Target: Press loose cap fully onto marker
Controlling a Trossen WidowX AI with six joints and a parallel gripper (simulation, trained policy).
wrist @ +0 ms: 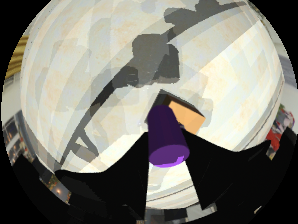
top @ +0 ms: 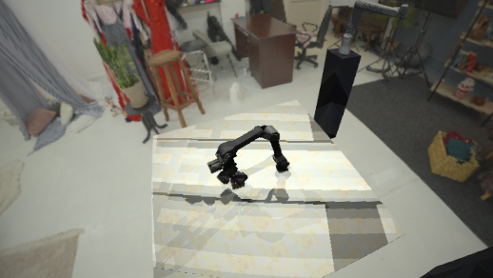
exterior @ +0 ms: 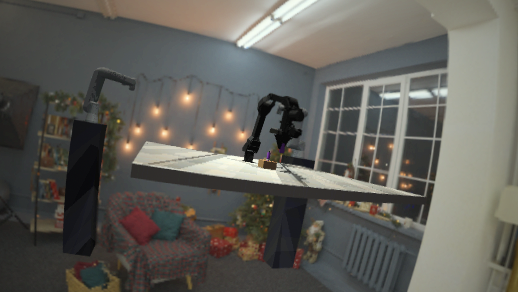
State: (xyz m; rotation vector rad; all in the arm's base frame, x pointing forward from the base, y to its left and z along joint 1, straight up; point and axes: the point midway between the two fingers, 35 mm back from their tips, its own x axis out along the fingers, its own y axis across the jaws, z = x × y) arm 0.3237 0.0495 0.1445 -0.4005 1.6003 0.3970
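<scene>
Right now my gripper tip is 2 cm past the brown holder block, 5 cm to the left of it and 9 cm above it. From my gripper tip the other things lie so: purple cap (1 cm ahead, 1 cm above).
</scene>
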